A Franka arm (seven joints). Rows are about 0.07 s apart.
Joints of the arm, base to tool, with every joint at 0 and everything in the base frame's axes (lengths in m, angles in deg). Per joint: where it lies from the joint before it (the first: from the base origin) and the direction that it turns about. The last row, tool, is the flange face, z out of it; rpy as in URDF.
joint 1: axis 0 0 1 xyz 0 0 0.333
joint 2: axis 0 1 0 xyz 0 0 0
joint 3: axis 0 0 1 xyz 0 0 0.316
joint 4: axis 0 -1 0 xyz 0.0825 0 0
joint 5: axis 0 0 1 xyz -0.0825 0 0.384
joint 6: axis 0 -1 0 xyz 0 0 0
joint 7: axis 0 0 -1 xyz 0.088 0 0
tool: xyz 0 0 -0.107 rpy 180 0 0
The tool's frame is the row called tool.
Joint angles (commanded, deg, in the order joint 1, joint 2, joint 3, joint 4, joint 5, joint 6, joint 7), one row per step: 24.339 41.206 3.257 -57.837 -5.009 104.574 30.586; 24.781 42.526 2.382 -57.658 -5.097 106.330 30.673; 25.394 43.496 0.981 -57.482 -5.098 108.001 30.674; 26.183 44.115 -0.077 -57.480 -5.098 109.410 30.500; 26.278 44.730 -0.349 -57.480 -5.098 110.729 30.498; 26.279 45.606 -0.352 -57.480 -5.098 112.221 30.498; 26.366 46.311 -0.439 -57.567 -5.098 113.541 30.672
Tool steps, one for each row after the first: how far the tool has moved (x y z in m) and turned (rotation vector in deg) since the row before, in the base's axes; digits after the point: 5 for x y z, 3 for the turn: 0.00577 0.00086 -0.01320 -0.257 -0.797 -0.192; 0.00578 -0.00143 -0.00873 -0.436 -1.167 -0.303; 0.00218 0.00289 -0.00582 -0.314 -1.011 0.313; 0.00302 0.00055 -0.00595 0.156 -0.702 0.021; 0.00298 0.00177 -0.00922 0.288 -0.538 0.135; 0.00211 0.00180 -0.00797 0.227 -0.487 -0.024
